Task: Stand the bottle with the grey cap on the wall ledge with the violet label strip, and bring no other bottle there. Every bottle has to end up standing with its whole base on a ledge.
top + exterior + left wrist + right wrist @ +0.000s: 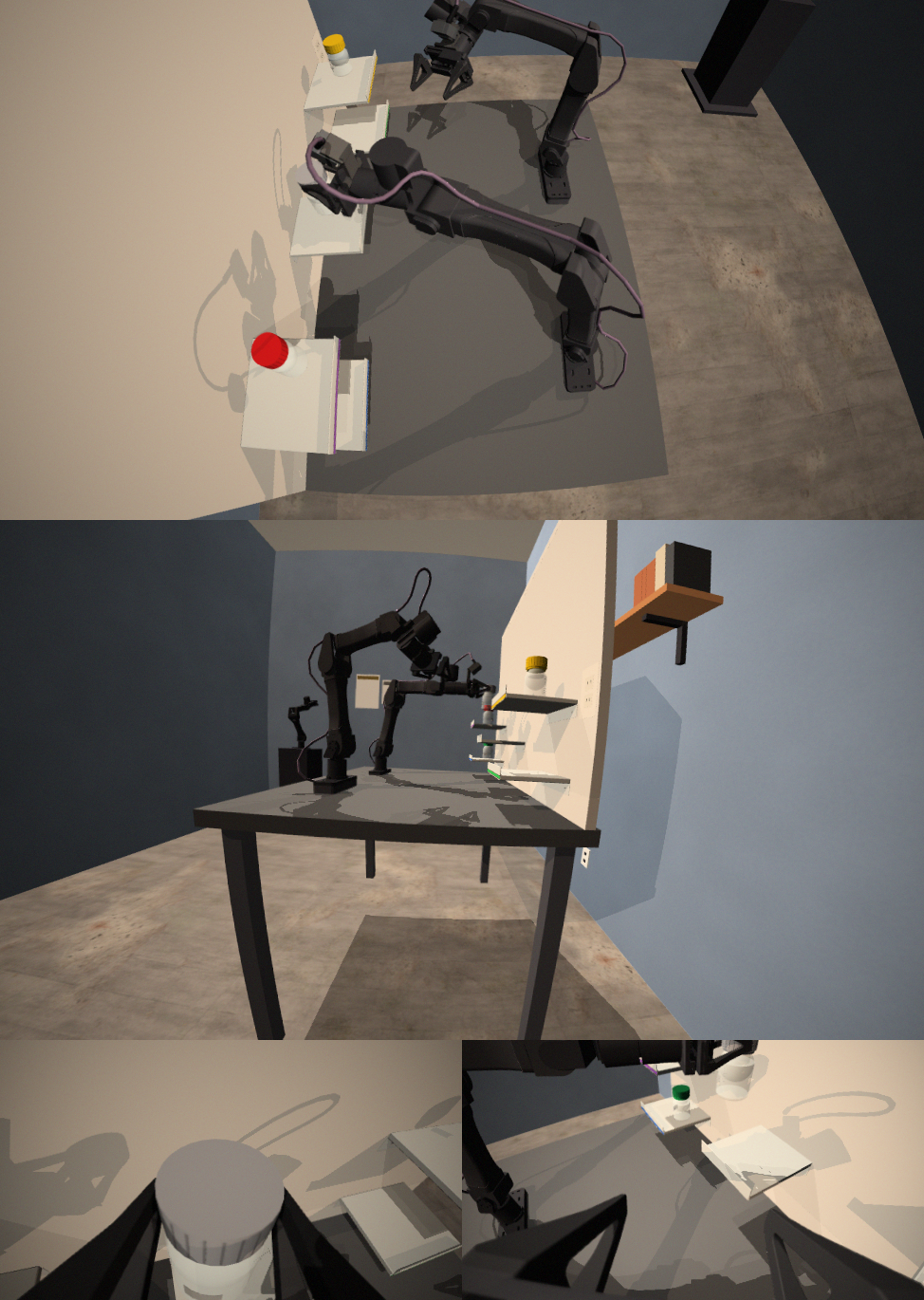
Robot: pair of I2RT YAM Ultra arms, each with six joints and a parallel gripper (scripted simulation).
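The violet strip is 4 cm behind my left hand, 36 cm to the left of it and 13 cm below it. Also, from my left hand: red-cap bottle (4 cm ahead, 30 cm to the left, 8 cm below); then grey-cap bottle (4 cm below); then beige wall (16 cm ahead, 3 cm to the right, 3 cm above).
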